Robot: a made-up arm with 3 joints.
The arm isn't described. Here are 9 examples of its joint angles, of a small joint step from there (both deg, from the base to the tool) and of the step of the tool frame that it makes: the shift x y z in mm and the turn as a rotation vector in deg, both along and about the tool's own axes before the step.
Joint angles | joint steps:
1: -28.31 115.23 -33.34 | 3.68 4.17 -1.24
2: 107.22 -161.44 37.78 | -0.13 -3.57 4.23
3: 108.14 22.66 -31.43 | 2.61 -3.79 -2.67
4: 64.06 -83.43 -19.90 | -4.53 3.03 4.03
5: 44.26 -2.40 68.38 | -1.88 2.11 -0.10
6: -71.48 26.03 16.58 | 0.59 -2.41 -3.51
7: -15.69 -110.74 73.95 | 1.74 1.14 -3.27
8: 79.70 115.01 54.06 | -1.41 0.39 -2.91
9: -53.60 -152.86 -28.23 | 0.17 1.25 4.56
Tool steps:
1: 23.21 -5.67 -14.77 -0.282 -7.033 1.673
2: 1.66 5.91 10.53 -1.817 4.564 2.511
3: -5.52 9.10 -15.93 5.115 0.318 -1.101
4: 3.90 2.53 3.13 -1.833 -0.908 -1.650
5: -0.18 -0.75 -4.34 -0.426 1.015 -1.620
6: -4.95 0.99 -10.57 4.460 -0.180 0.014
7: -2.95 -0.90 -7.19 0.795 -1.711 -1.939
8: -4.30 -3.31 -8.96 1.768 -1.544 0.629
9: 8.72 1.81 12.81 -4.519 1.266 1.302
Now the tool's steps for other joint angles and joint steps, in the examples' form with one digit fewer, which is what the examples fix.
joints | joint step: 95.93 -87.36 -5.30 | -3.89 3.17 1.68
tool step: 3.5 0.1 -1.7 0.01 -1.82 -1.66
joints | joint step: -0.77 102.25 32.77 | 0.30 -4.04 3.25
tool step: 0.1 6.1 7.8 -0.67 4.49 1.96
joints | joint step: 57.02 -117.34 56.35 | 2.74 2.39 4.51
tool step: 4.4 5.5 15.6 -7.48 1.41 -1.89
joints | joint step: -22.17 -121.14 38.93 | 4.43 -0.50 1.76
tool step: 0.7 3.7 9.0 -5.61 1.61 -0.30
